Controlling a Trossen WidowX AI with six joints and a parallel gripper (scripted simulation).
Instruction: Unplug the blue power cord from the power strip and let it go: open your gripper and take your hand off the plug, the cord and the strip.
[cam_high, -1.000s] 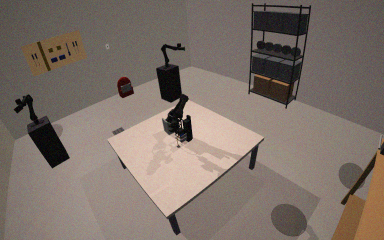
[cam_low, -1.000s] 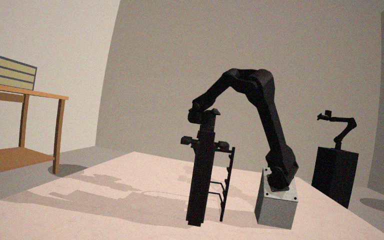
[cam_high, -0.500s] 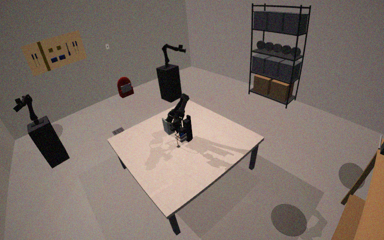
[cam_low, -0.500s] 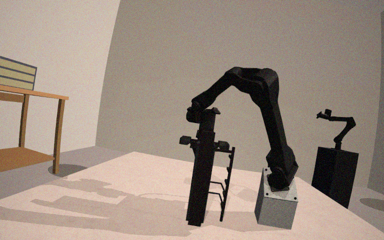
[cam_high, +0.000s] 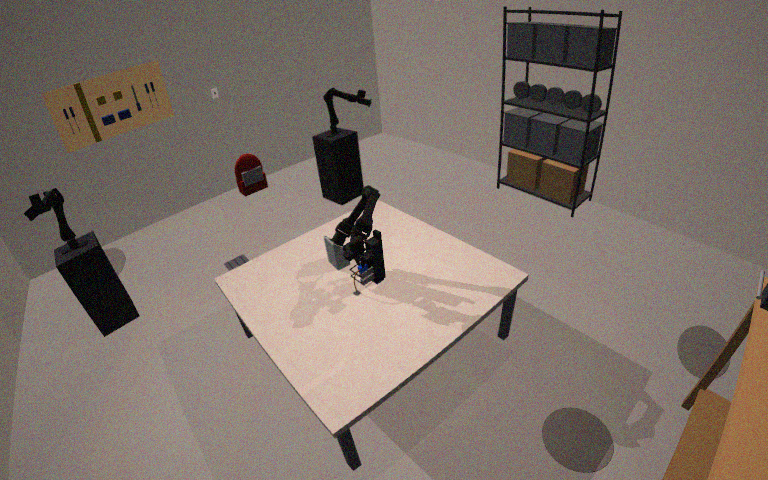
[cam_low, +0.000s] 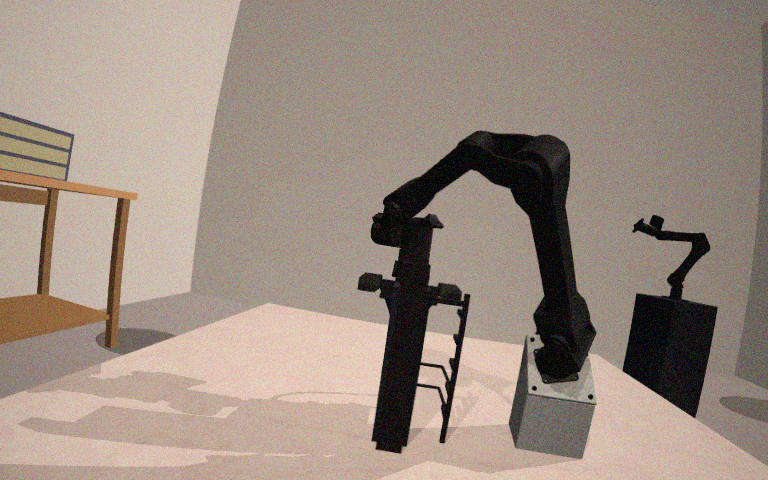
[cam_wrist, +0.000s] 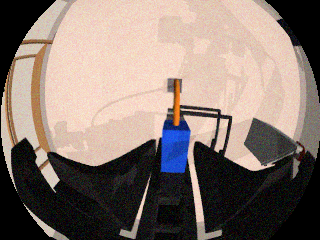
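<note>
My gripper tip is 3 cm to the right of the blue plug and 1 cm above it. Round my gripper tip: thin black rack (10 cm to the left, 9 cm behind, 3 cm below).
</note>
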